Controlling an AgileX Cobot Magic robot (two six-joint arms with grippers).
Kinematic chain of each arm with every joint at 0, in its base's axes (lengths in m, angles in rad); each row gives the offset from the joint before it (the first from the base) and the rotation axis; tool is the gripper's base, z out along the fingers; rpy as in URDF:
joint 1: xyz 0 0 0.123 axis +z
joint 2: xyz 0 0 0 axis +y
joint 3: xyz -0.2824 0 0.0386 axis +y
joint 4: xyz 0.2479 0 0.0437 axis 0.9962 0 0.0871
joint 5: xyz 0 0 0 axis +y
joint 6: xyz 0.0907 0 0.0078 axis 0.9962 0 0.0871
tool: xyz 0 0 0 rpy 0 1.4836 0
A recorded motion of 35 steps. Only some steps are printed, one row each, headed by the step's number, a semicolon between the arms.
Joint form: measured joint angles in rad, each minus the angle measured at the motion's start. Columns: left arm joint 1, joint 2, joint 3, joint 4, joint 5, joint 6; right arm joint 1, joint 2, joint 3, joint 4, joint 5, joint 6.
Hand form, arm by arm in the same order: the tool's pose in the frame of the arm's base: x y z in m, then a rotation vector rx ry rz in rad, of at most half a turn. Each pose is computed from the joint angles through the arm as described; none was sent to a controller.
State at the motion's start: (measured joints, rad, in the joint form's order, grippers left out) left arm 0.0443 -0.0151 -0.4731 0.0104 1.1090 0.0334; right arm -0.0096 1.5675 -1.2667 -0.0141 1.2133 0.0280
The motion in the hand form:
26: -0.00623 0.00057 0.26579 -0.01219 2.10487 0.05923; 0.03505 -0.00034 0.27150 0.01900 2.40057 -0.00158
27: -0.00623 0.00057 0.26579 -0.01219 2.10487 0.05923; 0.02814 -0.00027 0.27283 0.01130 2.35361 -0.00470
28: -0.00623 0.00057 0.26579 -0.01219 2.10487 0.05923; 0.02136 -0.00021 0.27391 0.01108 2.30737 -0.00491
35: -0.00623 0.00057 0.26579 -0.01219 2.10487 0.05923; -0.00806 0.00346 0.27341 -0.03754 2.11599 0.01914
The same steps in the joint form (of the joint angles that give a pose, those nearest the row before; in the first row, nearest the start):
26: 0.0000 0.0000 0.0000 0.0000 0.0000 0.0000; 0.0001 -1.2713 0.7520 0.0140 -0.0777 -0.0217
27: 0.0000 0.0000 0.0000 0.0000 0.0000 0.0000; 0.0000 -1.3181 0.7527 0.0141 -0.0786 -0.0280
28: 0.0000 0.0000 0.0000 0.0000 0.0000 0.0000; 0.0001 -1.3638 0.7531 0.0140 -0.0796 -0.0279
35: 0.0000 0.0000 0.0000 0.0000 0.0000 0.0000; 0.0000 -1.5615 0.7594 0.0551 -0.0785 -0.0695

